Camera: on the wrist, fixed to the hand. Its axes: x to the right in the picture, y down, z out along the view.
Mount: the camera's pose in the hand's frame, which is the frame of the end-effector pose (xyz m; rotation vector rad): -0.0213 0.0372 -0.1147 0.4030 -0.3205 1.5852
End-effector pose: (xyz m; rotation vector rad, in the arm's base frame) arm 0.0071 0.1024 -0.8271 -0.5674 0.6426 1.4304
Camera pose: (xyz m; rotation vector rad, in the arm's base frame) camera -0.0379 0.0093 -0.8927 0.7198 1.1512 2.6308
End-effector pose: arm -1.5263 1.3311 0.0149 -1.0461 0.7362 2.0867
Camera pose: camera -1.4937 1.2183 -0.0199 -0.2867 -1.5686 -2.1673
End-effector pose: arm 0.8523 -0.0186 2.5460 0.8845 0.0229 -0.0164
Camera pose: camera 0.8304 0.0938 2.5027 1.0852 -1.0084 1.3511
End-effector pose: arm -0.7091 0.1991 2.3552 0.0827 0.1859 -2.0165
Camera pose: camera -0.6691 0.2214 2.2416 0.1068 -0.4030 -0.4349
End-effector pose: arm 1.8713 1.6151 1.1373 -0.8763 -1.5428 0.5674
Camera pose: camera 1.9913 1.6059 1.1148 -1.6198 -0.6207 2.1140
